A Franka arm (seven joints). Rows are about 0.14 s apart.
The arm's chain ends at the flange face. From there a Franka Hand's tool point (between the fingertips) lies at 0.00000 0.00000 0.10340 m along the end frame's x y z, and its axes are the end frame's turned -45 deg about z.
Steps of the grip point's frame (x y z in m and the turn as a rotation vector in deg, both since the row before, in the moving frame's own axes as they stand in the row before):
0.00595 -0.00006 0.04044 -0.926 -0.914 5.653
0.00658 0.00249 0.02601 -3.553 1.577 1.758
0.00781 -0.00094 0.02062 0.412 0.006 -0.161
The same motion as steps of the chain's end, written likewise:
0.00427 -0.00659 0.04047 -1.301 0.008 5.653
-0.00009 -0.00551 0.02625 -1.397 3.627 1.758
0.00538 -0.00565 0.02062 0.296 -0.287 -0.161

